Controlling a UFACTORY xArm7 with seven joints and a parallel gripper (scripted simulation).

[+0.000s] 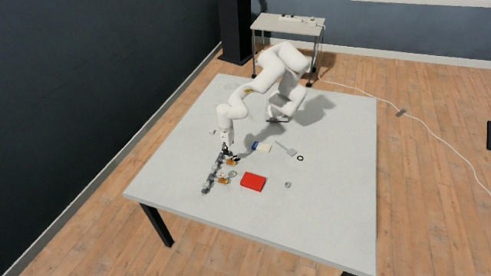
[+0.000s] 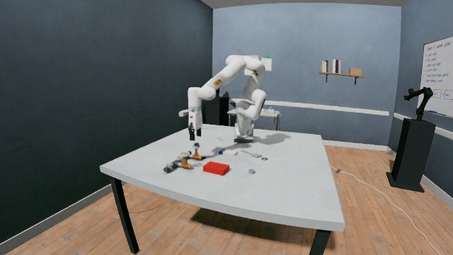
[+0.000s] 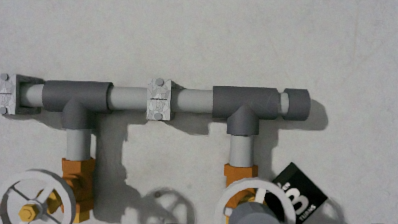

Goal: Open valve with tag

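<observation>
Now: the black tag 150 mm below my hand, 40 mm behind it and 10 mm to the right of it. Round my hand: red block: 180 mm to the left, 130 mm below, 40 mm ahead; grey nut: 350 mm to the left, 140 mm below, 40 mm behind; blue box: 210 mm behind, 140 mm below, 90 mm to the left.
</observation>
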